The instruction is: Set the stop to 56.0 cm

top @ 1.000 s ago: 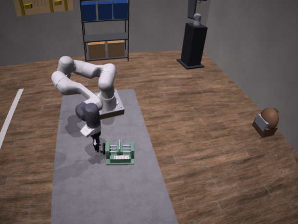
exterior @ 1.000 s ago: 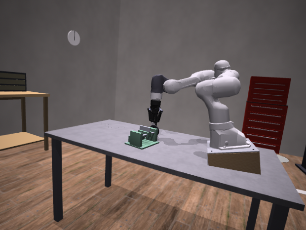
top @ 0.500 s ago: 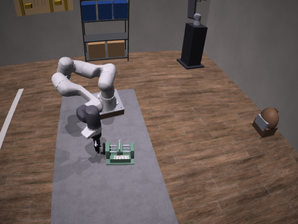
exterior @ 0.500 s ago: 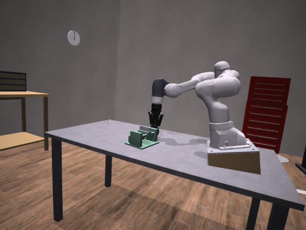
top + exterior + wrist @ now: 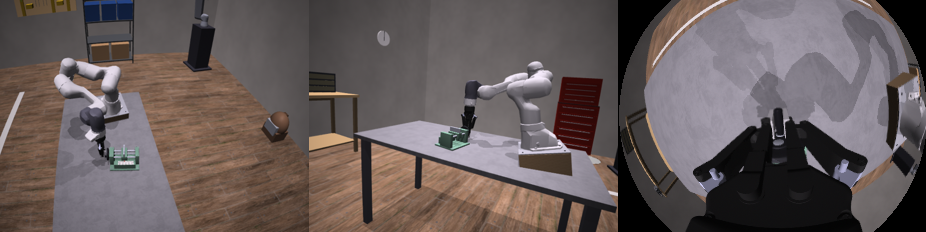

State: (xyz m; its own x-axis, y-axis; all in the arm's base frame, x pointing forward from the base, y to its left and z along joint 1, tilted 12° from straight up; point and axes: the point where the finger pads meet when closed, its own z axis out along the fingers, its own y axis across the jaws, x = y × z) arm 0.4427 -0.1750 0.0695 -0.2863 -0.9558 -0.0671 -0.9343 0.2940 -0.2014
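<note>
Now: hand 2 cm to the right of the black handwheel, 1 cm short of it and 1 cm above it. Also, from my hand: stop carriage 14 cm to the left, 6 cm ahead, 3 cm above.
</note>
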